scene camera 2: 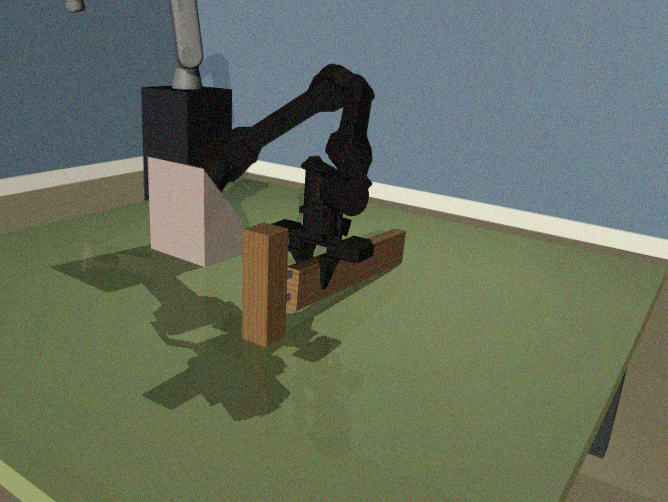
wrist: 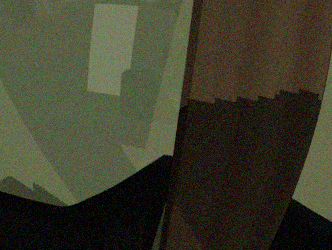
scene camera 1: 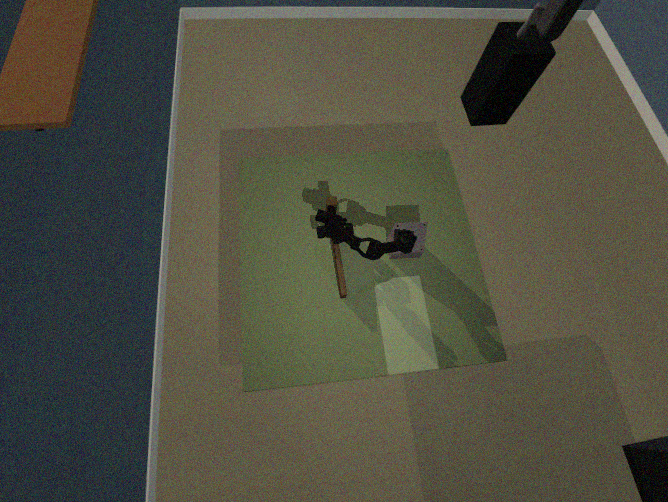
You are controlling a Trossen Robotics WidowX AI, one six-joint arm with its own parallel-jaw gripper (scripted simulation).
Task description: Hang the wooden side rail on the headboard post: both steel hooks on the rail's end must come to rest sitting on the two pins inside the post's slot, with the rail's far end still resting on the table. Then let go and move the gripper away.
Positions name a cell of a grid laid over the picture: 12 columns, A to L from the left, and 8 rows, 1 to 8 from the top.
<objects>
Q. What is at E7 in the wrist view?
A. The gripper.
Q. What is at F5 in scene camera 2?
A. A wooden side rail.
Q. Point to a headboard post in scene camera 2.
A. E4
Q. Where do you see a wooden side rail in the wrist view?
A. I4
</objects>
